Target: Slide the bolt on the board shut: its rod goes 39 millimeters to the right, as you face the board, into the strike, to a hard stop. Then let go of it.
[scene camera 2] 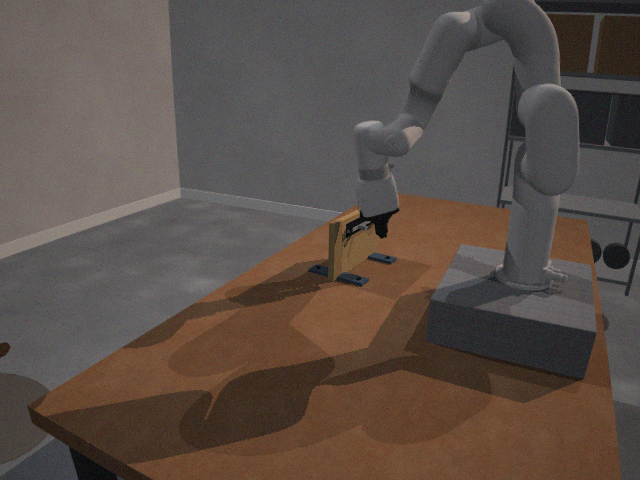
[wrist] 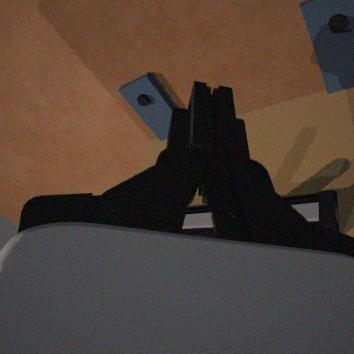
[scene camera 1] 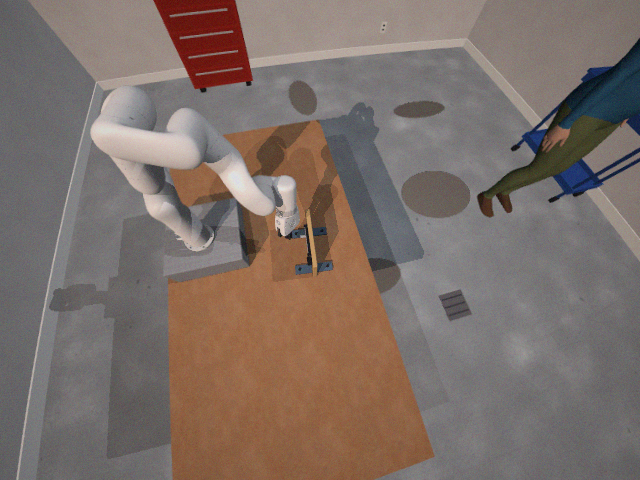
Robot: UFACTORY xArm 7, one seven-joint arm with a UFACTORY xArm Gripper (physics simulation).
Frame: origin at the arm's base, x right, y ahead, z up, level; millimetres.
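Seen in the pictures: gripper, fingertip midpoint: (scene camera 2: 382, 236) (wrist: 204, 110) (scene camera 1: 288, 237); arm's base, link origin: (scene camera 2: 523, 277) (scene camera 1: 200, 237).
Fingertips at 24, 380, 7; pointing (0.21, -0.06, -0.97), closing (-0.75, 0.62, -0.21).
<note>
Offsets run from my fingertips to a thing's top centre, as dx, dy, dz. Level surfaces: height alone.
The tan board @(+21, +97, +44) (scene camera 1: 312, 253) (scene camera 2: 333, 253) (wrist: 272, 135) stands upright on blue feet (scene camera 1: 314, 268) (scene camera 2: 352, 279) (wrist: 142, 102). The bolt @(+42, +73, +29) (scene camera 2: 357, 227) (wrist: 199, 220) runs along the upper part of its face, with pale metal rod in a black housing. In the wrist view my fingers cover part of the bolt, and pale metal shows on both sides of the right finger. My gripper (scene camera 1: 284, 235) (scene camera 2: 382, 236) (wrist: 204, 110) is shut and empty, pointing down in front of the board's face, near the bolt. Whether it touches the bolt, and how far the rod reaches into the strike, I cannot tell.
The arm's grey pedestal (scene camera 1: 206, 268) (scene camera 2: 511, 325) stands on the brown table @(dz -118) (scene camera 1: 289, 361) (scene camera 2: 320, 320) on the bolt side of the board. A person (scene camera 1: 547, 149), a blue cart (scene camera 1: 568, 180) and a red drawer cabinet (scene camera 1: 219, 43) are beyond the table.
</note>
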